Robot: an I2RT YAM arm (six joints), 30 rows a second.
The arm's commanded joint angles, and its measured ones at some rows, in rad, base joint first. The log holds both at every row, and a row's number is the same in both.
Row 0, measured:
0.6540, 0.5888, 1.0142, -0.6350, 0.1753, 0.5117
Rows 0 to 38, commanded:
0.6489, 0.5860, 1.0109, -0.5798, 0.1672, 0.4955
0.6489, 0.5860, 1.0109, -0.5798, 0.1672, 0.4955
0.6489, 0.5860, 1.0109, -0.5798, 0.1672, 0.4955
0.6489, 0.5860, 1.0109, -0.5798, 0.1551, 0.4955
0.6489, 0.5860, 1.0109, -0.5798, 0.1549, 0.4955
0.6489, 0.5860, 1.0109, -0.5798, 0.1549, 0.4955
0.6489, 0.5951, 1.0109, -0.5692, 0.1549, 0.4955
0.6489, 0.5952, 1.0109, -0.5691, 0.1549, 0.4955
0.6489, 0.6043, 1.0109, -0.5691, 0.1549, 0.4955
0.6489, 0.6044, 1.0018, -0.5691, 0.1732, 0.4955
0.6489, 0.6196, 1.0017, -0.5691, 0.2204, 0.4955
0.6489, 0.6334, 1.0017, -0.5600, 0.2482, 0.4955
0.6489, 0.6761, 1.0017, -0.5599, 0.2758, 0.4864
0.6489, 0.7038, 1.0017, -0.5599, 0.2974, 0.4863
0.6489, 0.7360, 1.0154, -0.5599, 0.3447, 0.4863
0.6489, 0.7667, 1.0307, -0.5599, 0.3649, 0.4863
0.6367, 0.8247, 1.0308, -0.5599, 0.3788, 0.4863
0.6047, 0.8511, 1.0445, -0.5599, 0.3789, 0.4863
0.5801, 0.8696, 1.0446, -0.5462, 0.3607, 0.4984
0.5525, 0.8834, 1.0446, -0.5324, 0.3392, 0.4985
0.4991, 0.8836, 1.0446, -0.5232, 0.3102, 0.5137
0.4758, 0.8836, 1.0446, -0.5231, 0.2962, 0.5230
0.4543, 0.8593, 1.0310, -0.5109, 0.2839, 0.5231
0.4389, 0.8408, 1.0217, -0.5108, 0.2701, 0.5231
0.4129, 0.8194, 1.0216, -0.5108, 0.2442, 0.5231
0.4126, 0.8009, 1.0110, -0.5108, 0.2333, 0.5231
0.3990, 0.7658, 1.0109, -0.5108, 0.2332, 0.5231
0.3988, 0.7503, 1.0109, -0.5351, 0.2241, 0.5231
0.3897, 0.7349, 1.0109, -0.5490, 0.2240, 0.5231
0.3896, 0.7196, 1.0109, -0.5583, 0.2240, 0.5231
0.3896, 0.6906, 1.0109, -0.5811, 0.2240, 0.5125
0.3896, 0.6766, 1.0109, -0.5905, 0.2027, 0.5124
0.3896, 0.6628, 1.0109, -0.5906, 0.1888, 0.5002
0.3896, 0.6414, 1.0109, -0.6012, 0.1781, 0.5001
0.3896, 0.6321, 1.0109, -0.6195, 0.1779, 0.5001
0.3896, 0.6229, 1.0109, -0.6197, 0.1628, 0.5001
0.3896, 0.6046, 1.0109, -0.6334, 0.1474, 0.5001
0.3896, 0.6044, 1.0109, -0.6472, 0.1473, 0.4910
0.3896, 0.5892, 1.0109, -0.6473, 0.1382, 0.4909
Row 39, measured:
0.3969, 0.6098, 1.0031, -0.6235, 0.1829, 0.5102
